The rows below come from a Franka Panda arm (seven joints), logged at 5 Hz.
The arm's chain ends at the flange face. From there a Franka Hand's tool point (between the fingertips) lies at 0.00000 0.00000 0.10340 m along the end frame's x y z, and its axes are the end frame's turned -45 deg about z.
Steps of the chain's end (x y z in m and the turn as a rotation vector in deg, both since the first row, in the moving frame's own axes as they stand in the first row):
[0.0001, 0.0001, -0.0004, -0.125, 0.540, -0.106]
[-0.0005, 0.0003, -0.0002, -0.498, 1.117, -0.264]
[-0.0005, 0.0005, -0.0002, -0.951, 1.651, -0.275]
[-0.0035, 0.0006, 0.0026, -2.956, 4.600, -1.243]
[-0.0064, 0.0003, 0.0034, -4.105, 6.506, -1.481]
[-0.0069, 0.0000, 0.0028, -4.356, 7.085, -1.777]
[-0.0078, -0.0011, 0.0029, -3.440, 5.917, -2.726]
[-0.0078, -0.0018, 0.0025, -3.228, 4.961, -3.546]
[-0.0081, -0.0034, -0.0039, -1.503, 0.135, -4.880]
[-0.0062, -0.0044, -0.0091, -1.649, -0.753, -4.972]
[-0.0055, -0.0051, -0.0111, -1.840, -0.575, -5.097]
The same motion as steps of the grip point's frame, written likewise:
[0.0005, 0.0010, -0.0004, -0.470, 0.293, -0.106]
[0.0002, 0.0019, -0.0002, -1.142, 0.438, -0.264]
[0.0002, 0.0033, -0.0003, -1.840, 0.495, -0.275]
[-0.0007, 0.0076, 0.0021, -5.343, 1.162, -1.243]
[-0.0015, 0.0091, 0.0025, -7.503, 1.698, -1.481]
[-0.0012, 0.0096, 0.0017, -8.090, 1.930, -1.777]
[-0.0013, 0.0055, 0.0022, -6.616, 1.752, -2.726]
[-0.0017, 0.0036, 0.0019, -5.790, 1.225, -3.546]
[-0.0050, -0.0060, -0.0039, -1.158, -0.967, -4.880]
[-0.0043, -0.0062, -0.0092, -0.634, -1.698, -4.972]
[-0.0033, -0.0057, -0.0112, -0.894, -1.708, -5.097]

